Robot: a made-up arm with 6 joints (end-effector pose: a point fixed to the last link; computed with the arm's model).
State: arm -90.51 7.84 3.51 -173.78 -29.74 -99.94
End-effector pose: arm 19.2 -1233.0 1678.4 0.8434 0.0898 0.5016 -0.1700
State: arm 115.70 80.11 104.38 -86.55 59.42 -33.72
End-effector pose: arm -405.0 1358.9 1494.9 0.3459 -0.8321 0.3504 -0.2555
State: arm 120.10 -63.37 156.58 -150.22 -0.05 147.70
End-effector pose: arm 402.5 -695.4 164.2 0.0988 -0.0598 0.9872 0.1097
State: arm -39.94 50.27 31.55 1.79 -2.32 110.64
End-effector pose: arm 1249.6 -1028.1 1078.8 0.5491 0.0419 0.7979 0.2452
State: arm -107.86 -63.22 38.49 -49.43 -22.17 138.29
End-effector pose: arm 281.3 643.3 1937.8 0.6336 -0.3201 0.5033 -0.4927
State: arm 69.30 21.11 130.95 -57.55 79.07 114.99
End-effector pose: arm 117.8 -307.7 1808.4 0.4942 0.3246 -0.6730 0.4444
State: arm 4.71 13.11 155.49 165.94 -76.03 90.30
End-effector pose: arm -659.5 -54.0 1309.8 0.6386 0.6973 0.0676 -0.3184
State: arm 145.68 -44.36 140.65 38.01 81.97 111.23
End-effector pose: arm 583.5 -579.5 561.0 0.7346 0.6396 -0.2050 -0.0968
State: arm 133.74 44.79 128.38 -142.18 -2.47 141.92
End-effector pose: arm -278.8 288.7 2166.4 0.5286 -0.1817 0.4082 -0.7218
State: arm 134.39 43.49 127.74 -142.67 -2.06 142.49
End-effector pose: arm -267.9 273.2 2172.1 0.5306 -0.1860 0.4098 -0.7183
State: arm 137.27 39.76 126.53 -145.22 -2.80 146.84
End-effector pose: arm -227.0 208.4 2185.2 0.5342 -0.1907 0.4331 -0.7005
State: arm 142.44 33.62 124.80 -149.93 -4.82 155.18
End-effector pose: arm -140.1 104.1 2196.4 0.5338 -0.2019 0.4790 -0.6670
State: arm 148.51 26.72 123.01 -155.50 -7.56 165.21
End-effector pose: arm -16.6 5.3 2191.7 0.5223 -0.2255 0.5321 -0.6270
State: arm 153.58 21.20 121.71 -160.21 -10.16 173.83
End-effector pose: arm 100.1 -54.1 2173.1 0.5032 -0.2549 0.5736 -0.5940
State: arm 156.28 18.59 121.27 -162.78 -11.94 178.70
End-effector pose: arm 164.1 -75.8 2157.2 0.4879 -0.2742 0.5953 -0.5765
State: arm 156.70 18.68 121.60 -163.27 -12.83 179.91
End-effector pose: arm 171.3 -78.1 2152.7 0.4816 -0.2770 0.6024 -0.5731
